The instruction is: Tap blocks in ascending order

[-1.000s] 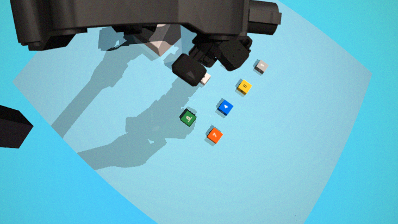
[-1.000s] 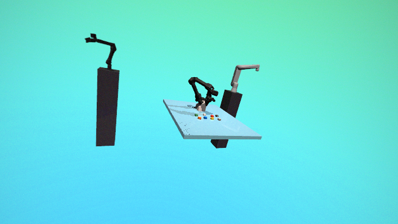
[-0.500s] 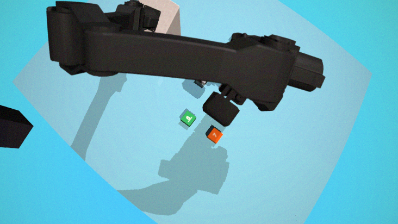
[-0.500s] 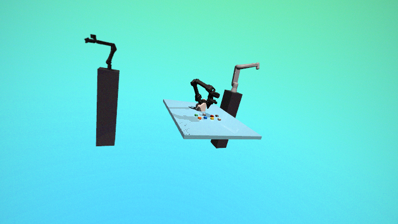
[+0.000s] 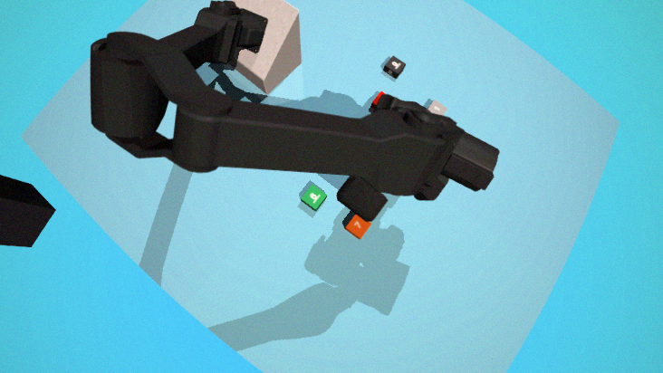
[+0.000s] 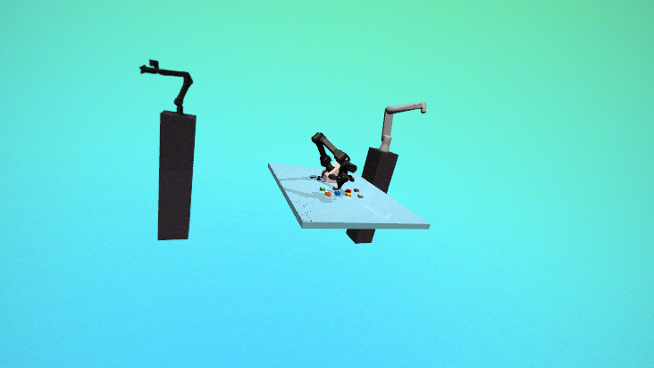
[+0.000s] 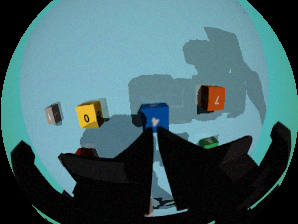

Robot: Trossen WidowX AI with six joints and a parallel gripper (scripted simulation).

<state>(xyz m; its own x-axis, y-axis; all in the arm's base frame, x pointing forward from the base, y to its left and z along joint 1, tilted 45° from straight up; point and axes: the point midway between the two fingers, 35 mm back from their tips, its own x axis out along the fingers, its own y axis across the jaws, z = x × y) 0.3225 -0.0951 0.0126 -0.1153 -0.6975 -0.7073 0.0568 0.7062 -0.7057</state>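
The blue block is 30 mm below my gripper tip. The rest, counted from my gripper tip: orange block 90 mm to the right, 30 mm below, 20 mm ahead; yellow block 90 mm to the left, 30 mm below, 10 mm ahead; white block 110 mm behind, 40 mm to the left, 30 mm below.
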